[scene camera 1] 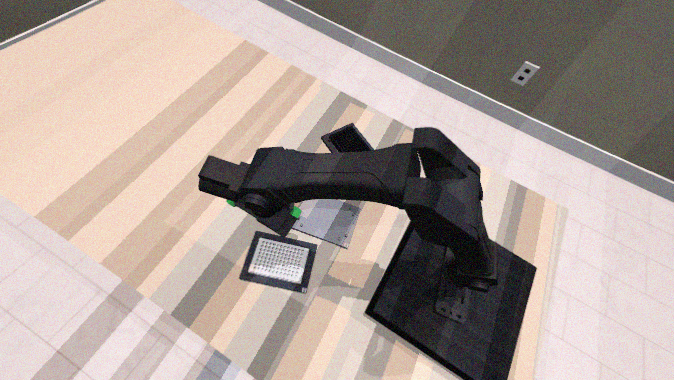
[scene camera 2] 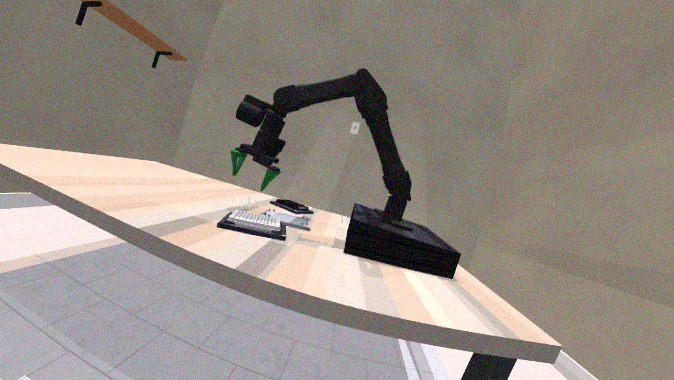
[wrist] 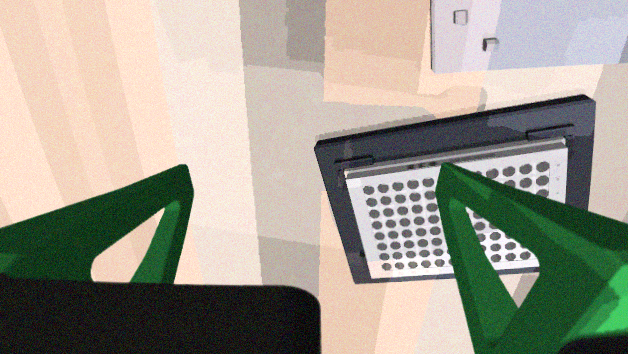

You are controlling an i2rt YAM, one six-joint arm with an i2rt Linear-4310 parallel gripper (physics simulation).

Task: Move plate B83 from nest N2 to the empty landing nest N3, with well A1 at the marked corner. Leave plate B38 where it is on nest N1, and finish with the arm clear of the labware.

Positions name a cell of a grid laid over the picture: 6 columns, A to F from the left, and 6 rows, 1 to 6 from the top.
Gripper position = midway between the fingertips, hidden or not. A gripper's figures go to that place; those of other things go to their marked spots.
Labels:
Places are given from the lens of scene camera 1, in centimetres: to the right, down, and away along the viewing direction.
my gripper (scene camera 1: C4): -17, 5, 65
grey nest plate (scene camera 1: C4): -2, 8, 75

